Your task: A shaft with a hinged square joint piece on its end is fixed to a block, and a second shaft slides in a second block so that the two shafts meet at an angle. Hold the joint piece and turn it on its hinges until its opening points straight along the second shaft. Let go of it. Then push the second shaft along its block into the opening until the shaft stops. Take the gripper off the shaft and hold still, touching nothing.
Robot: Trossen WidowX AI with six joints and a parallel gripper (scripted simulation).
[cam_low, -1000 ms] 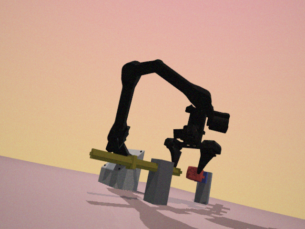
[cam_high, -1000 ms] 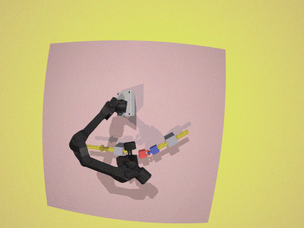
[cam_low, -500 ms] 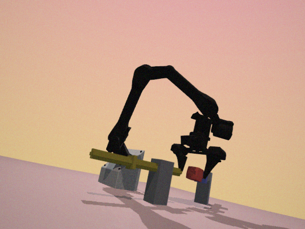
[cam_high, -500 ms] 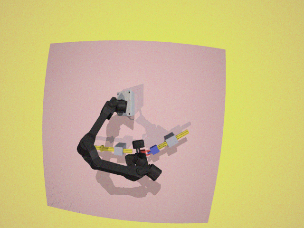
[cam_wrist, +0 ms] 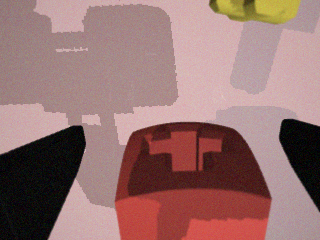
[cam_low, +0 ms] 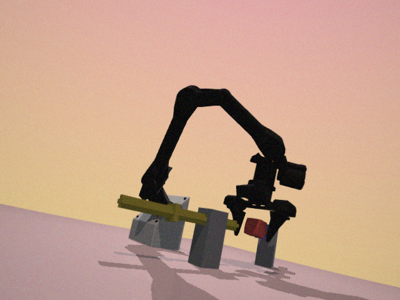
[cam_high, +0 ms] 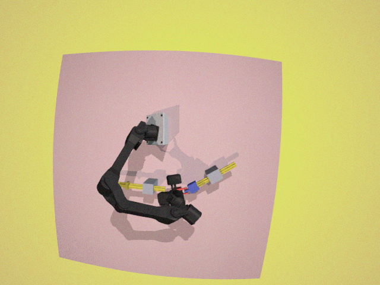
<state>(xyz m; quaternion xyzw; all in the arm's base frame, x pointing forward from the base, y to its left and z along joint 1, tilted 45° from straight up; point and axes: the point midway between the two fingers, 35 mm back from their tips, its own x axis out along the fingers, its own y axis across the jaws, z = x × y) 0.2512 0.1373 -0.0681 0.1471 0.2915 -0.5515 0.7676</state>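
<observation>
My gripper tip is 3 cm below the red joint piece, 2 cm to the right of it and 1 cm past it.
</observation>
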